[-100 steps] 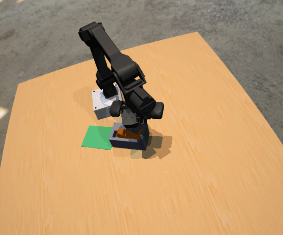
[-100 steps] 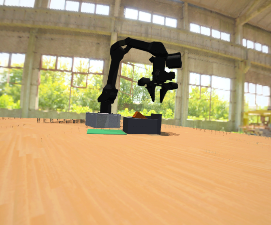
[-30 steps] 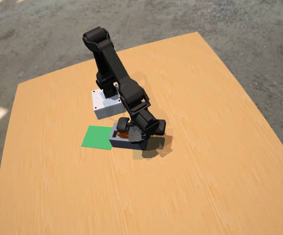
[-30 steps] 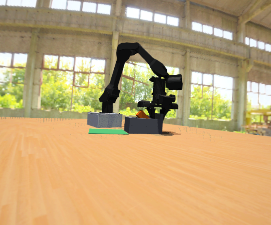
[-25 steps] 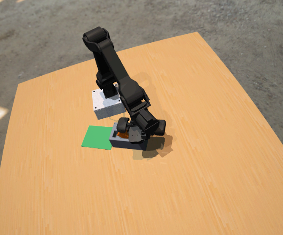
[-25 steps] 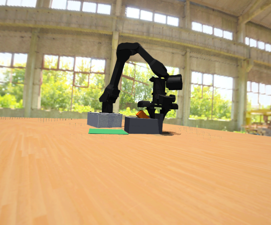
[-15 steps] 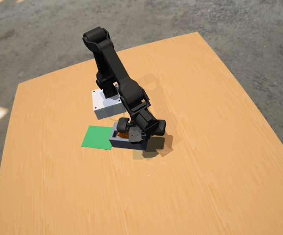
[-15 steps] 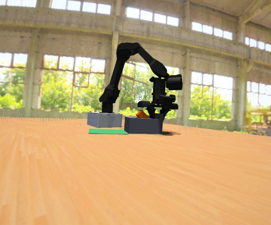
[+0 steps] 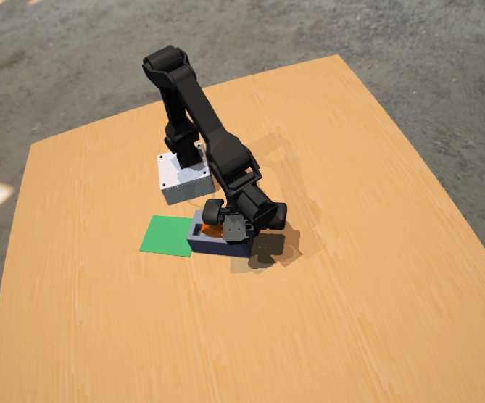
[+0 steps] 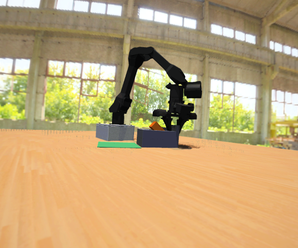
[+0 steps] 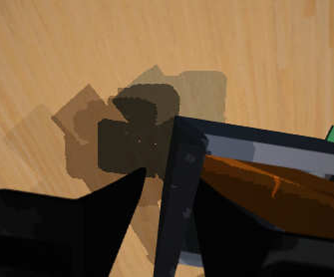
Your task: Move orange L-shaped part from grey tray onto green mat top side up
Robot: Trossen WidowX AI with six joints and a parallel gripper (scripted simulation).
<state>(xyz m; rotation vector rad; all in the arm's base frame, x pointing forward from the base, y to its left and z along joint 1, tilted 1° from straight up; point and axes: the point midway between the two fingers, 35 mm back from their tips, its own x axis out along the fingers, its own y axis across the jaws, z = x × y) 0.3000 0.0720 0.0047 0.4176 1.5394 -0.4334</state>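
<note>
The orange L-shaped part lies 30 mm behind my gripper tip, 40 mm to the right of it and 10 mm below it. From my gripper tip the other things lie so: green mat (120 mm behind, 190 mm to the right, 60 mm below).
</note>
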